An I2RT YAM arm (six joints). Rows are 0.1 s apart.
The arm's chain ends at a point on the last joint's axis. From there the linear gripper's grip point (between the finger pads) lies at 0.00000 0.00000 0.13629 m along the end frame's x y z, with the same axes.
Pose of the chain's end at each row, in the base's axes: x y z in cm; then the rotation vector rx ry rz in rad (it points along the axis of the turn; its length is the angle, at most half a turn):
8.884 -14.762 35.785 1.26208 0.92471 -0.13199
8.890 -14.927 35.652 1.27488 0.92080 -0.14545
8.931 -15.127 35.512 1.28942 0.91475 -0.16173
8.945 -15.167 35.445 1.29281 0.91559 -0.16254
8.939 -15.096 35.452 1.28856 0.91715 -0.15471
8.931 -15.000 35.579 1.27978 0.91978 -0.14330
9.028 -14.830 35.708 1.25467 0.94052 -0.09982
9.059 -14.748 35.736 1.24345 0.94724 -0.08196
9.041 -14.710 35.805 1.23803 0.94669 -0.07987
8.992 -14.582 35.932 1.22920 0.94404 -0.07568
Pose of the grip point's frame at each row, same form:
15.990 -26.391 35.890 1.26208 0.92471 -0.13199
15.814 -26.666 35.652 1.27488 0.92080 -0.14545
15.629 -26.996 35.405 1.28942 0.91475 -0.16173
15.625 -27.046 35.294 1.29281 0.91559 -0.16254
15.708 -26.925 35.333 1.28856 0.91715 -0.15471
15.842 -26.747 35.532 1.27978 0.91978 -0.14330
16.494 -26.232 35.757 1.25467 0.94052 -0.09982
16.743 -26.004 35.848 1.24345 0.94724 -0.08196
16.761 -25.941 35.980 1.23803 0.94669 -0.07987
16.766 -25.773 36.224 1.22920 0.94404 -0.07568

